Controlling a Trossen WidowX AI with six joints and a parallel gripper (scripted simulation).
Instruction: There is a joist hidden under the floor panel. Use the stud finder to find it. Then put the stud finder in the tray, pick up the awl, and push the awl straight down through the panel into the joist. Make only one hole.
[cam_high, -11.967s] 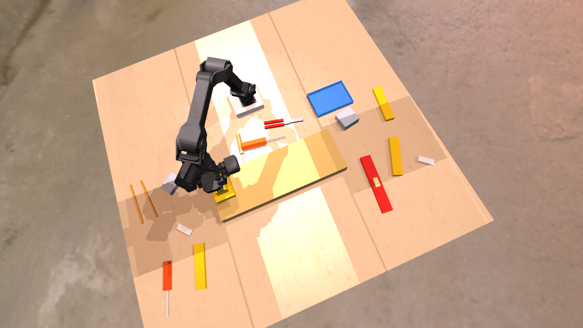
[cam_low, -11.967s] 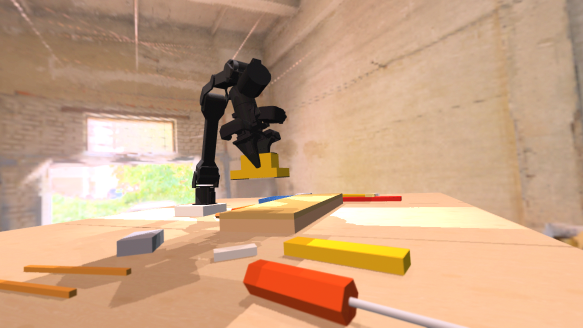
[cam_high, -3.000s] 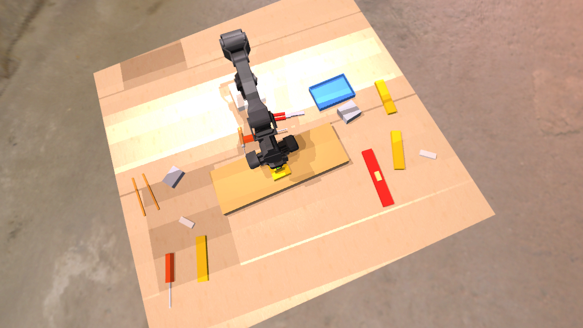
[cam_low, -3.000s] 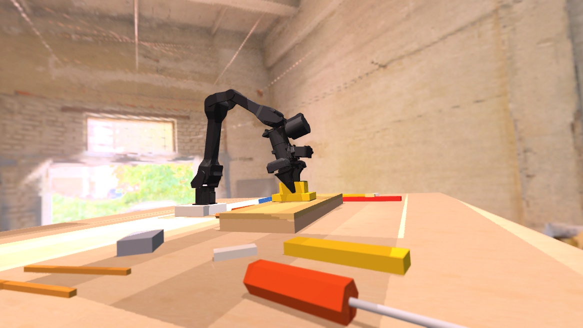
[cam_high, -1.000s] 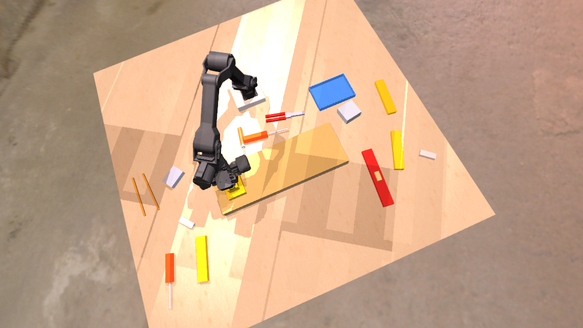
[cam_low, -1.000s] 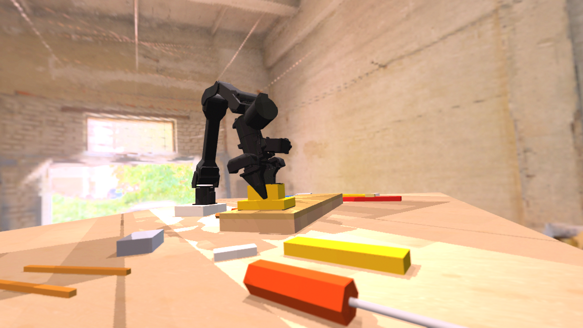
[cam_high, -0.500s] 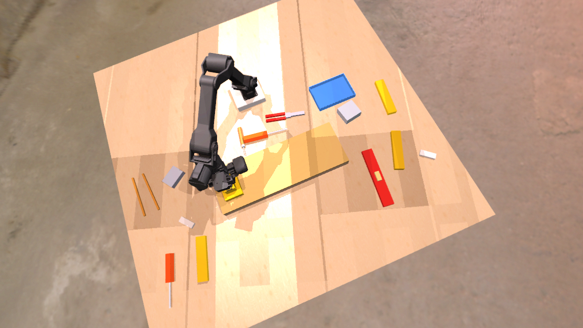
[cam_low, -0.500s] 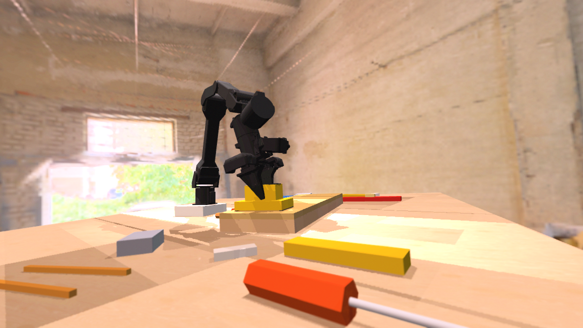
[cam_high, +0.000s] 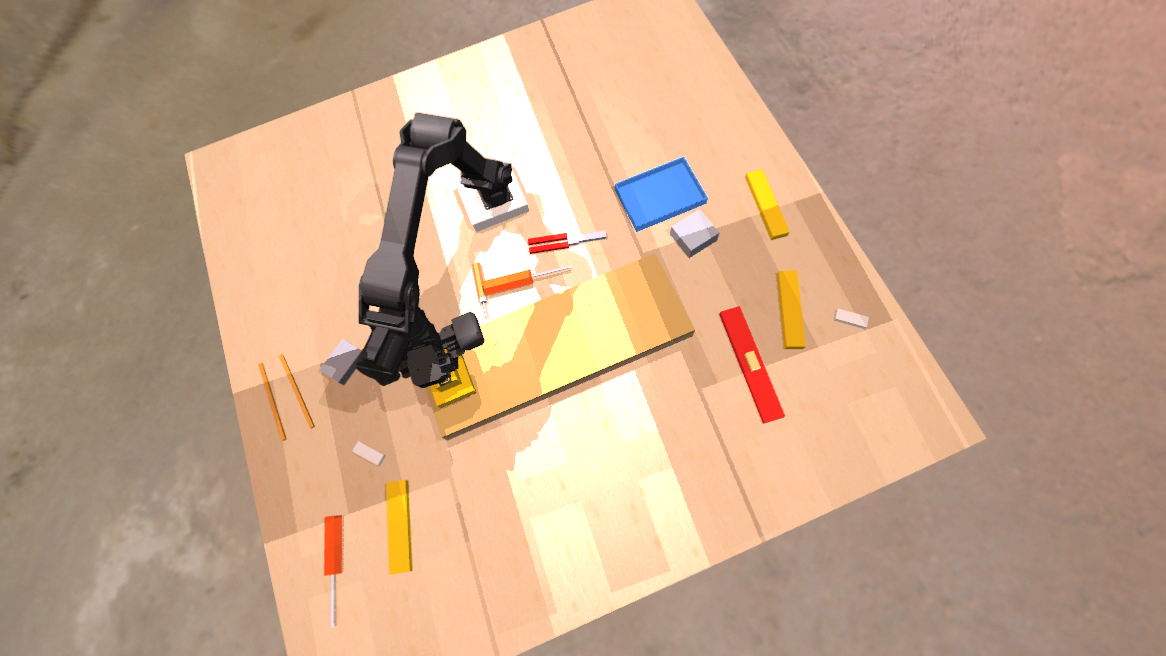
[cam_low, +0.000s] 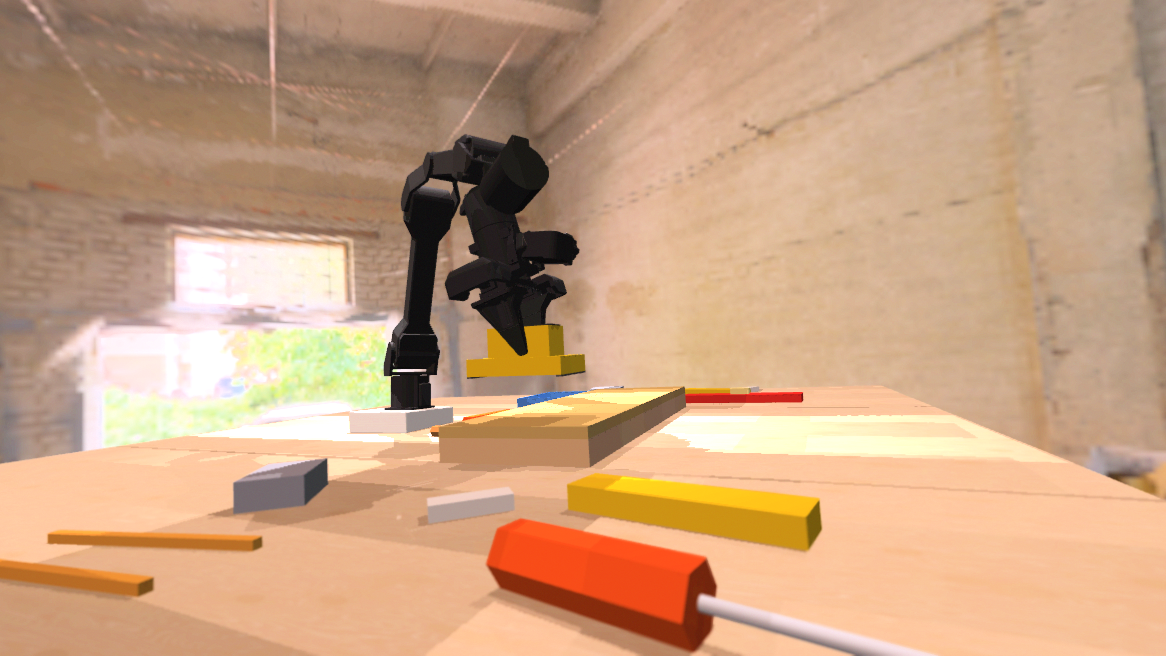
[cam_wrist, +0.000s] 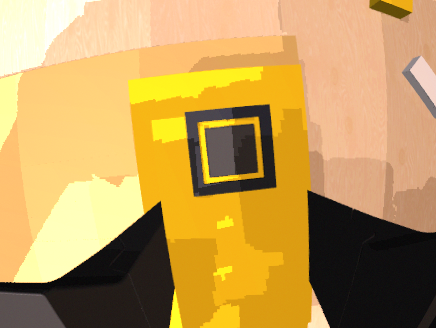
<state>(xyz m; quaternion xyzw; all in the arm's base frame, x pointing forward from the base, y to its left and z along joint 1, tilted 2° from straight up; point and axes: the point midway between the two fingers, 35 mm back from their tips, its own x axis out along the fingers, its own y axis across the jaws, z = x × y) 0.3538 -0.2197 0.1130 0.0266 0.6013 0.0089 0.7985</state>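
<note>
My gripper tip is 220 mm past the blue tray, 540 mm to the right of it and 100 mm above it. From my gripper tip the other things lie so: red level: 190 mm ahead, 530 mm to the left, 100 mm below; then stud finder: 10 mm ahead, 20 mm above; then awl: 160 mm behind, 100 mm to the left, 110 mm below.
</note>
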